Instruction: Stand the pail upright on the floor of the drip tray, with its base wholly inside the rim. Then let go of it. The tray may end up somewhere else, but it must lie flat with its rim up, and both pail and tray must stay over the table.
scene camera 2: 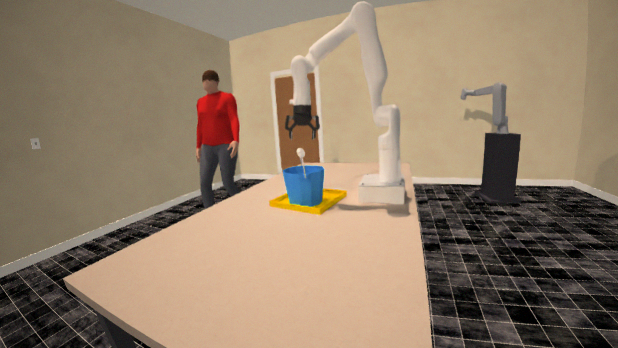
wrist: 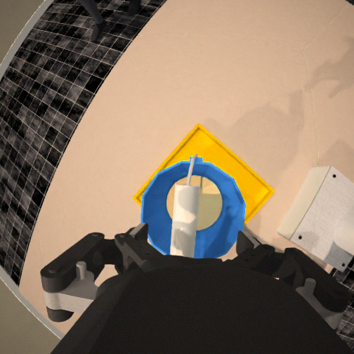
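Pixels of known places: gripper, between the fingertips: (scene camera 2: pixel 302 139); arm's base, origin of its link: (scene camera 2: pixel 389 179).
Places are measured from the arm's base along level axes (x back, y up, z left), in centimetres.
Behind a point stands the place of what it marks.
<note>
The blue pail (scene camera 2: pixel 306 187) @[z 15.7, x -35.4, y 1.1 cm] (wrist: pixel 153 220) stands upright on the yellow drip tray (scene camera 2: pixel 333 196) @[z 0.0, x -26.3, y -7.9 cm] (wrist: pixel 250 176). The tray lies flat on the table, rim up. The pail's base appears to be inside the rim, though its near side is hidden in the wrist view. The pail's bail stands up, with a white grip (scene camera 2: pixel 300 153) @[z 13.2, x -37.5, y 14.9 cm] (wrist: pixel 185 220) at its top. My gripper (scene camera 2: pixel 302 135) @[z 7.1, x -37.7, y 20.1 cm] (wrist: pixel 192 237) is open and empty, above the white grip and clear of it in the scene view. In the wrist view its fingers are spread to either side of the grip.
The arm's white base (scene camera 2: pixel 381 192) @[z 8.8, x -4.6, y -3.4 cm] (wrist: pixel 320 215) stands on the table (scene camera 2: pixel 280 270) @[z 59.7, x -33.1, y -8.3 cm] (wrist: pixel 115 125) to the right of the tray. A person in red (scene camera 2: pixel 217 120) stands beyond the table's left edge. Another arm stands on a dark pedestal (scene camera 2: pixel 501 165) off to the right.
</note>
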